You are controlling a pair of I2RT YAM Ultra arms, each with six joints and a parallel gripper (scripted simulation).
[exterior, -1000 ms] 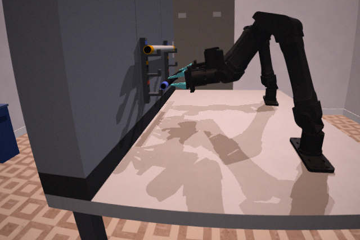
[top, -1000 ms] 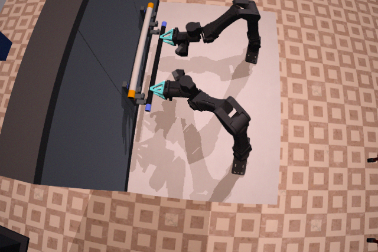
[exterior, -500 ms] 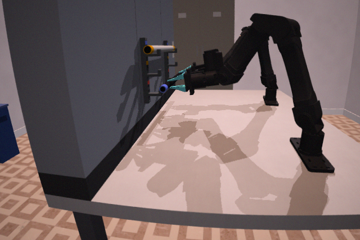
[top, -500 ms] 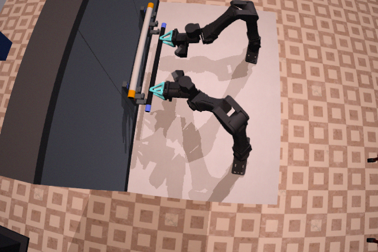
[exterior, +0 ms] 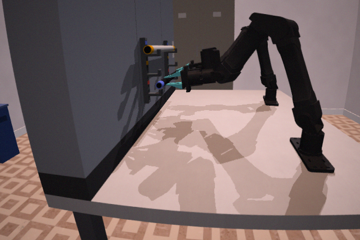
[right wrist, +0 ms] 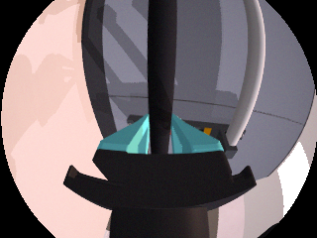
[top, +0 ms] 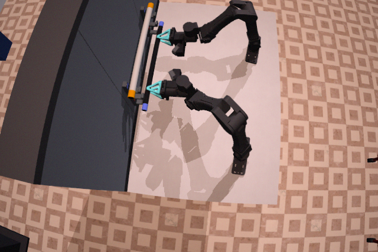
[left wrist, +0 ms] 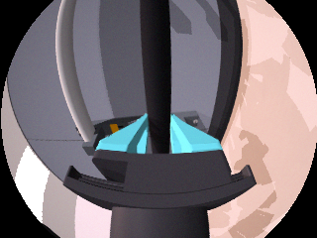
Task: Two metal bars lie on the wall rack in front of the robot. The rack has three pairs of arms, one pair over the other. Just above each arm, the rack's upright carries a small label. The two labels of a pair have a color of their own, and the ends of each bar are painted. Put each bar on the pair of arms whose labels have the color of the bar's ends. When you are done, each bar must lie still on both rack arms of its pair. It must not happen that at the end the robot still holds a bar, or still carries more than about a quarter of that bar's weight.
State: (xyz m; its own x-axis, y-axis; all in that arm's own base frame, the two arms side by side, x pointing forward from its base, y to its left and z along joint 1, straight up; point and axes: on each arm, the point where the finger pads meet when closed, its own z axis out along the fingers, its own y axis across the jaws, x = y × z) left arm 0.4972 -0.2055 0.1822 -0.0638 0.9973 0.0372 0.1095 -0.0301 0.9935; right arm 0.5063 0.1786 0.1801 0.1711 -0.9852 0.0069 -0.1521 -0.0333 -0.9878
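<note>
The dark metal bar is 1 cm behind my right hand and 15 cm to the left of it. From my right hand the other things lie so: pale metal bar (4 cm ahead, 14 cm to the left, 13 cm above); then tall grey wall panel (13 cm ahead, 20 cm to the left, 24 cm above).
Now: the dark metal bar 15 cm to the right of my left hand and 2 cm ahead of it. From my left hand the other things lie so: pale metal bar: 16 cm to the right, 13 cm above, 6 cm ahead; then tall grey wall panel: 24 cm above, 15 cm ahead, 9 cm to the right.
</note>
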